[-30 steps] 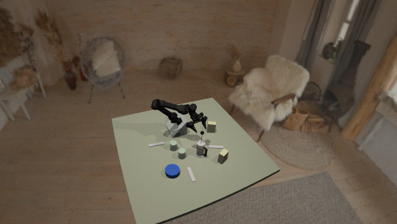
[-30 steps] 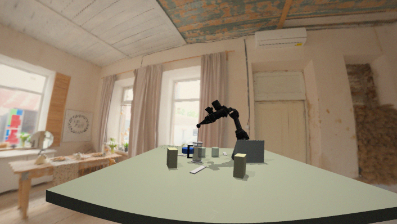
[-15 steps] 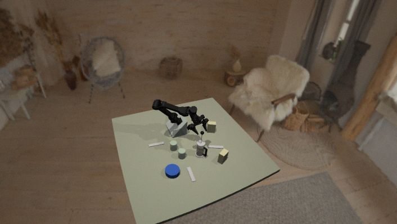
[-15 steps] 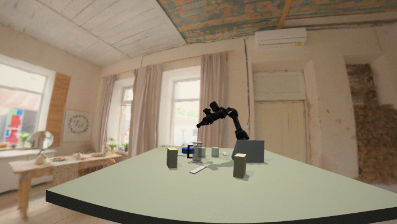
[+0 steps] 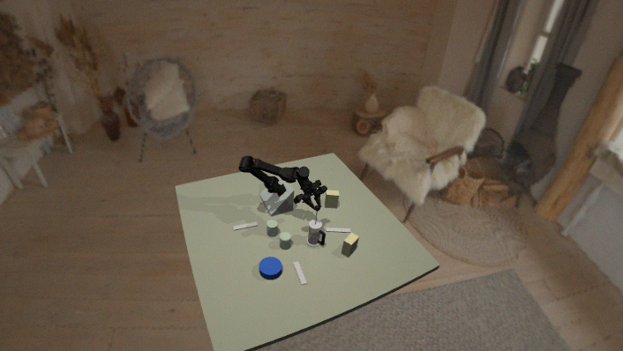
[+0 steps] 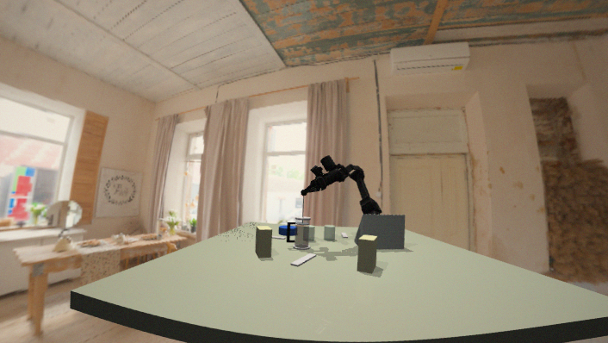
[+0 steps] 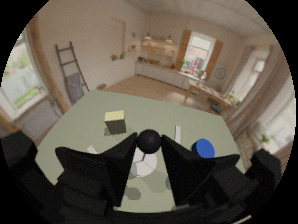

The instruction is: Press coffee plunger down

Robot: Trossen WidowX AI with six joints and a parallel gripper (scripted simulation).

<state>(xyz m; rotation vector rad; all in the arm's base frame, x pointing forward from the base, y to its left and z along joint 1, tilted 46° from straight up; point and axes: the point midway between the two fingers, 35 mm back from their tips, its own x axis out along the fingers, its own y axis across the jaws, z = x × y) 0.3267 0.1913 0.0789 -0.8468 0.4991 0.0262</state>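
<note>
Now: the coffee press 10 mm ahead of my gripper tip, 10 mm to the left of it and 130 mm below it. From my gripper tip the other things lie so: blue disc 120 mm ahead, 300 mm to the right, 240 mm below.
</note>
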